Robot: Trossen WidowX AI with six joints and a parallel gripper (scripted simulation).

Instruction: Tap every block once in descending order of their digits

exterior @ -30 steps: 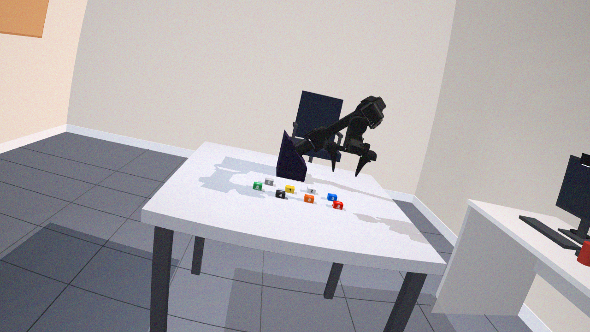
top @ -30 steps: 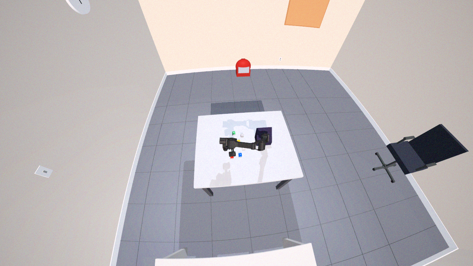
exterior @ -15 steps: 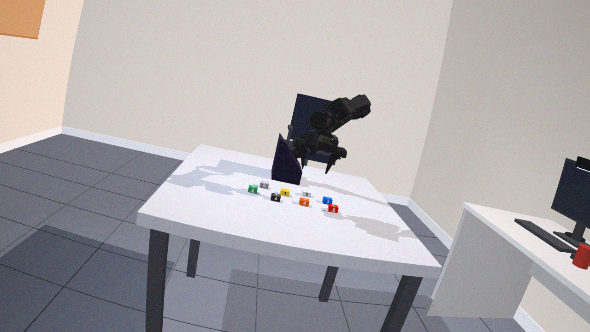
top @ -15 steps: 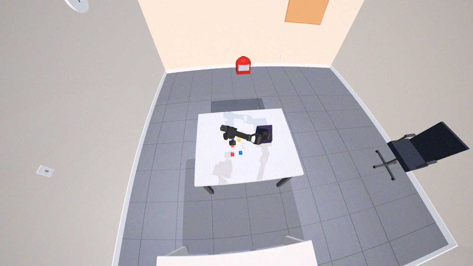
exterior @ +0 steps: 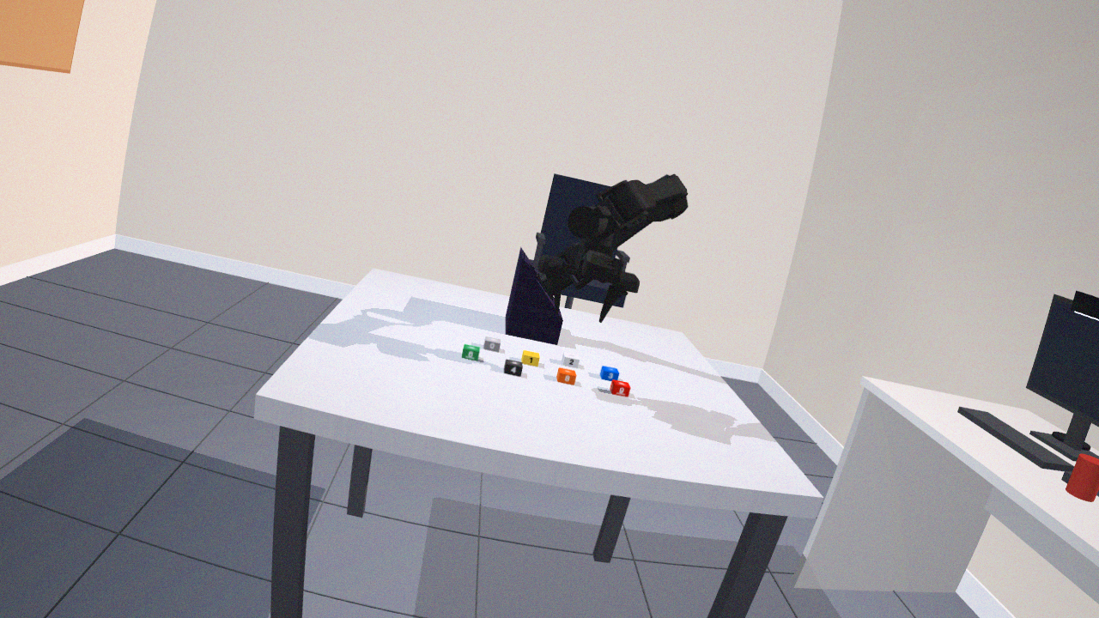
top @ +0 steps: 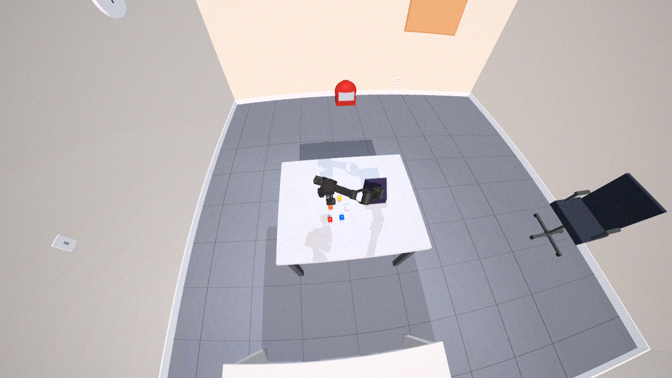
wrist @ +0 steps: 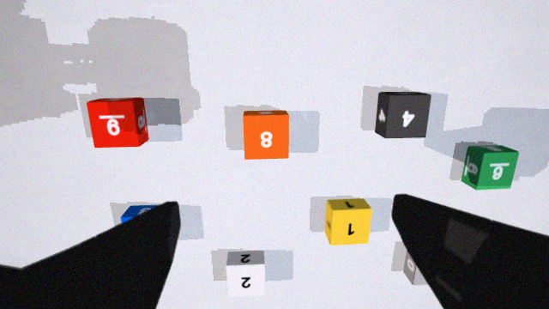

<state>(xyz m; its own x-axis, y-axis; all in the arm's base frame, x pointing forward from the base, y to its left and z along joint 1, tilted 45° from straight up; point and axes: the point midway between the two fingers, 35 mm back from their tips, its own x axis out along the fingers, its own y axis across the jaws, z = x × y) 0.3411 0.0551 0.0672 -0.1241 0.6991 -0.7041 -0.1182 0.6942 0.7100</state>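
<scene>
Right now the red block is 110 mm to the left of my gripper tip and 120 mm below it. Round my gripper tip: black block 4: 30 mm ahead, 100 mm to the right, 120 mm below; then orange block 8: 120 mm below; then yellow block marked 1: 70 mm behind, 70 mm to the right, 120 mm below.
</scene>
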